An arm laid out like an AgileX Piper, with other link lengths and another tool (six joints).
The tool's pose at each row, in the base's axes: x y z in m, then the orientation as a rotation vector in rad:
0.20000, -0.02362, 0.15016, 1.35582, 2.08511, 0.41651
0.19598, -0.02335, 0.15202, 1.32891, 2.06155, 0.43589
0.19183, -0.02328, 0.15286, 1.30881, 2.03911, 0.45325
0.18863, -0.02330, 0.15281, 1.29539, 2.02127, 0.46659
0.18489, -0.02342, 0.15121, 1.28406, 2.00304, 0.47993
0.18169, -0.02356, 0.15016, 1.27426, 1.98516, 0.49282
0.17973, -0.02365, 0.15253, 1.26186, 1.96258, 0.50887
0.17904, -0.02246, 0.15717, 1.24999, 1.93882, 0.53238
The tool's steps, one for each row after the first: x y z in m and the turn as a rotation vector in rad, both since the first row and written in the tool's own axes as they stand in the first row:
0.00081, -0.00170, -0.00402, -0.03331, -0.01413, -0.00633
0.00181, -0.00415, -0.00733, -0.06205, -0.02665, -0.00892
0.00274, -0.00646, -0.00934, -0.08356, -0.03613, -0.00934
0.00422, -0.01006, -0.01051, -0.10433, -0.04533, -0.00819
0.00536, -0.01298, -0.01175, -0.12404, -0.05406, -0.00619
0.00509, -0.01309, -0.01481, -0.14888, -0.06505, -0.00365
0.00488, -0.01047, -0.01888, -0.17799, -0.07260, 0.00167

